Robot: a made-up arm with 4 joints. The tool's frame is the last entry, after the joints.
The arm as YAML. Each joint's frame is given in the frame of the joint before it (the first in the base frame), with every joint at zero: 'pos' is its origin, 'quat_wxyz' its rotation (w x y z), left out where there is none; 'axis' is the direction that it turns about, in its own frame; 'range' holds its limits. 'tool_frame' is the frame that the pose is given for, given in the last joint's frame.
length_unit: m
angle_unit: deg
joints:
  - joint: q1
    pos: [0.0, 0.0, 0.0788]
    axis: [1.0, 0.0, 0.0]
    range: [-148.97, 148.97]
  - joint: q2
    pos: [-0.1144, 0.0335, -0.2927]
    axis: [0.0, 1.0, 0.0]
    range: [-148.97, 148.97]
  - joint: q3
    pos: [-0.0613, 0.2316, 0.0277]
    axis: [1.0, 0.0, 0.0]
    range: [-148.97, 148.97]
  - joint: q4
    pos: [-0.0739, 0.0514, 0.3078]
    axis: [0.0, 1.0, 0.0]
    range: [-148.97, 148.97]
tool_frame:
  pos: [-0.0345, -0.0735, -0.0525]
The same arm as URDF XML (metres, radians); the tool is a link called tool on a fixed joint. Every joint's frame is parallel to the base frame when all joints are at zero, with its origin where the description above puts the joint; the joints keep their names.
<robot name="arm">
<joint name="q1" type="revolute"><parent link="base_link"/><child link="link1"/><origin xyz="0.0000 0.0000 0.0788"/><axis xyz="1 0 0"/><limit lower="-2.6000" upper="2.6000"/></joint>
<joint name="q2" type="revolute"><parent link="link1"/><child link="link2"/><origin xyz="-0.1144 0.0335 -0.2927"/><axis xyz="0 1 0"/><limit lower="-2.6000" upper="2.6000"/></joint>
<joint name="q3" type="revolute"><parent link="link2"/><child link="link3"/><origin xyz="-0.0613 0.2316 0.0277"/><axis xyz="1 0 0"/><limit lower="-2.6000" upper="2.6000"/></joint>
<joint name="q4" type="revolute"><parent link="link3"/><child link="link4"/><origin xyz="-0.0739 0.0514 0.3078"/><axis xyz="0 1 0"/><limit lower="-2.6000" upper="2.6000"/></joint>
<joint name="tool_fixed" type="fixed"><parent link="link4"/><child link="tool"/><origin xyz="-0.0345 -0.0735 -0.0525"/></joint>
<link name="base_link"/>
<link name="link1"/>
<link name="link2"/>
<link name="link3"/>
<link name="link4"/>
<link name="tool"/>
</robot>

